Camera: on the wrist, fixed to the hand. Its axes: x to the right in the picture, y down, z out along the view.
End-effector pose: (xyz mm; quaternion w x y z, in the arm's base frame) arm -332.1 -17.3 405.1 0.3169 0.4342 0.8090 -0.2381
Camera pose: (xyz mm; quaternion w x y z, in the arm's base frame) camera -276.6 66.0 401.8 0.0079 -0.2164 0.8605 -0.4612
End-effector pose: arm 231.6 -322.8 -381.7 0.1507 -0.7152 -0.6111 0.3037
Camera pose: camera 326.1 -311.9 -413.3 0.3958 -0.0775 -0.9008 0.1610
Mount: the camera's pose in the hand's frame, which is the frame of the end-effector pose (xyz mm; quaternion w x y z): 24.9 90.2 -35.8 0.7145 0.0962 0.0145 -0.6929
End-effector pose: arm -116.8 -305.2 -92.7 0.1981 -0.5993 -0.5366 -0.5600
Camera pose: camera -60.2 -355.9 -27.4 0.1810 0.0292 0.8496 0.4944
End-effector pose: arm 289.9 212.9 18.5 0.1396 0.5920 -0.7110 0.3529
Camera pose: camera 190.8 222.8 29.0 0.2976 0.9239 -0.0618 0.2324
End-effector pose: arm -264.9 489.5 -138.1 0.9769 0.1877 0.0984 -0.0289
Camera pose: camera -238.6 586.0 -143.2 0.6584 0.1603 0.2117 -0.7042
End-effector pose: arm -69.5 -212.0 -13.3 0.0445 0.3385 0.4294 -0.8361
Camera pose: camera -36.8 -236.4 -104.8 0.5863 0.0393 -0.4615 0.6646
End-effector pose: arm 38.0 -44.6 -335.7 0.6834 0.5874 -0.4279 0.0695
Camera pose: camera 17.6 3.2 -250.0 0.4861 0.7809 0.1179 -0.3742
